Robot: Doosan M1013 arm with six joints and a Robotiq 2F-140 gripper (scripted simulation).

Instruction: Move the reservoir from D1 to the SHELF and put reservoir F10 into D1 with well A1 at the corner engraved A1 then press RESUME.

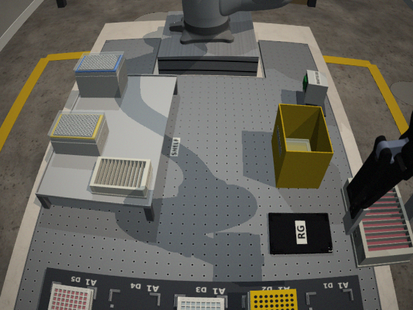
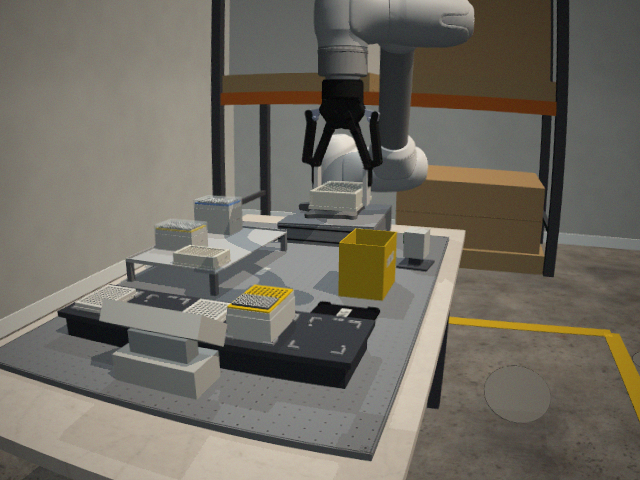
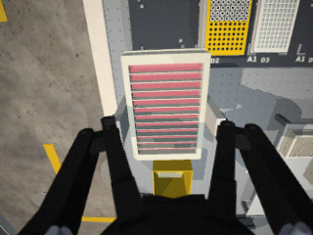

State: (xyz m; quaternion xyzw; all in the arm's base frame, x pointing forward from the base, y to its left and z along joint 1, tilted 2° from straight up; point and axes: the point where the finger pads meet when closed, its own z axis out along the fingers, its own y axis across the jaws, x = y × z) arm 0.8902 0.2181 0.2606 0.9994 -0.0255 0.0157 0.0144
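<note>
Right now the yellow tip rack is 210 mm below my hand, 130 mm to the right of it and 80 mm ahead of it. From my hand the other things lie so: yellow bin: 340 mm behind, 270 mm below; black RG nest: 310 mm below, 140 mm behind, 20 mm to the right; cream 12-trough reservoir: 20 mm below.
</note>
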